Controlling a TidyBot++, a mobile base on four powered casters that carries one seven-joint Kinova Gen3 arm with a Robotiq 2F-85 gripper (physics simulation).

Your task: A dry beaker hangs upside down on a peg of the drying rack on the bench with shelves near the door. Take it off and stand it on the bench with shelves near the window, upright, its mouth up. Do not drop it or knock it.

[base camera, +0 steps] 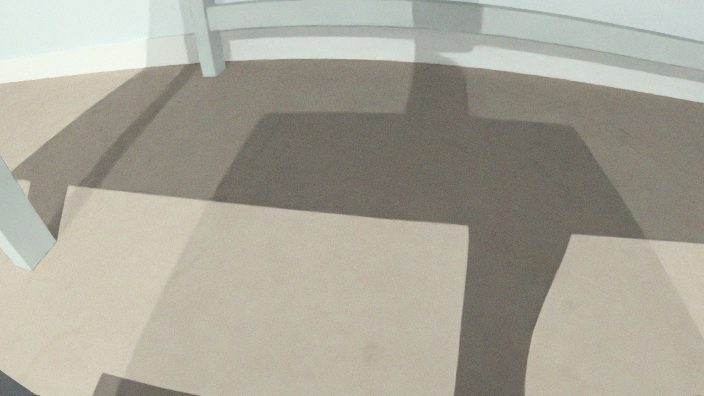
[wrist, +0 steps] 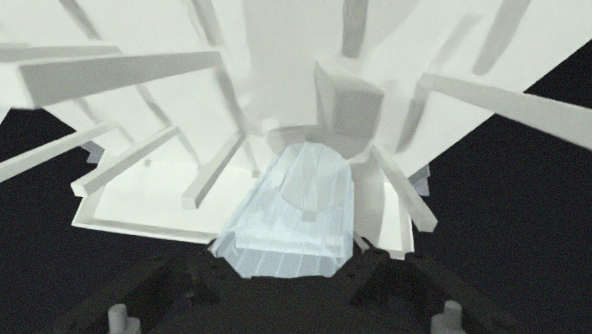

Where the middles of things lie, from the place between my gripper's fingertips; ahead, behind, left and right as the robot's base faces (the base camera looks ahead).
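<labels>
The clear glass beaker [wrist: 297,220] is 1 cm ahead of my hand and 2 cm above it. Going by their middles, the beaker is the nearest to my hand of the things named here. As for the drip tray [wrist: 144,200], I find it 14 cm below my hand, 7 cm ahead of it and 6 cm to the left of it.
</labels>
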